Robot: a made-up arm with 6 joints. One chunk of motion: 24 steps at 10 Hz.
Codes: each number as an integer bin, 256 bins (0 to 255) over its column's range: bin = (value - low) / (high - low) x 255, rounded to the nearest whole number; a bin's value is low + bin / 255 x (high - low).
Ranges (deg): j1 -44..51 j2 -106..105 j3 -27..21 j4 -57..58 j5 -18..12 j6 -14..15
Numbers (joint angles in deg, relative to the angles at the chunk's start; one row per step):
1: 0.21 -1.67 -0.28 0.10 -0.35 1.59
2: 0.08 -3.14 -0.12 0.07 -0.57 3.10
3: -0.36 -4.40 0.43 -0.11 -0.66 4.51
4: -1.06 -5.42 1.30 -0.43 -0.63 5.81
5: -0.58 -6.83 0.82 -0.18 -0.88 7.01
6: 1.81 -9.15 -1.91 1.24 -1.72 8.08
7: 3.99 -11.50 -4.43 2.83 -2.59 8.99
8: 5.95 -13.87 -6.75 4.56 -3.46 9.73
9: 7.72 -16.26 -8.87 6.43 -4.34 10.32
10: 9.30 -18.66 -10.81 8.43 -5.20 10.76
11: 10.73 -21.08 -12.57 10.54 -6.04 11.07
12: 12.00 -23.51 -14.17 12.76 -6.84 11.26
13: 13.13 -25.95 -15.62 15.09 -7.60 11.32
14: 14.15 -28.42 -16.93 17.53 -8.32 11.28
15: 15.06 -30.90 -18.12 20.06 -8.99 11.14
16: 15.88 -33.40 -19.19 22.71 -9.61 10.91
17: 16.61 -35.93 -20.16 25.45 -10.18 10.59
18: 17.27 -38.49 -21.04 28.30 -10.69 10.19
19: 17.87 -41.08 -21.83 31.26 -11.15 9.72
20: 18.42 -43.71 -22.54 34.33 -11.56 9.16
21: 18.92 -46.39 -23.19 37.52 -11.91 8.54
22: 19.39 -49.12 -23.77 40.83 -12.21 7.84
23: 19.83 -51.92 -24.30 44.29 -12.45 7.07
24: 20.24 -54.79 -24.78 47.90 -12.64 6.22
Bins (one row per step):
1: 119 126 142 127 150 137
2: 118 124 143 127 148 150
3: 117 123 146 126 147 163
4: 115 122 150 125 148 174
5: 117 120 148 126 146 185
6: 123 117 133 129 138 194
7: 129 114 120 133 131 202
8: 134 111 108 137 124 209
9: 139 108 96 141 116 214
10: 143 106 86 145 109 218
11: 147 103 77 150 102 220
12: 150 100 68 155 95 222
13: 153 97 60 160 88 223
14: 156 94 53 165 82 222
15: 159 91 47 171 77 221
16: 161 88 41 177 71 219
17: 163 85 36 183 66 216
18: 164 82 32 189 62 213
19: 166 78 27 196 58 209
20: 168 75 24 203 55 204
21: 169 72 20 210 52 198
22: 170 69 17 217 49 192
23: 171 65 14 225 47 185
24: 172 62 12 233 46 178

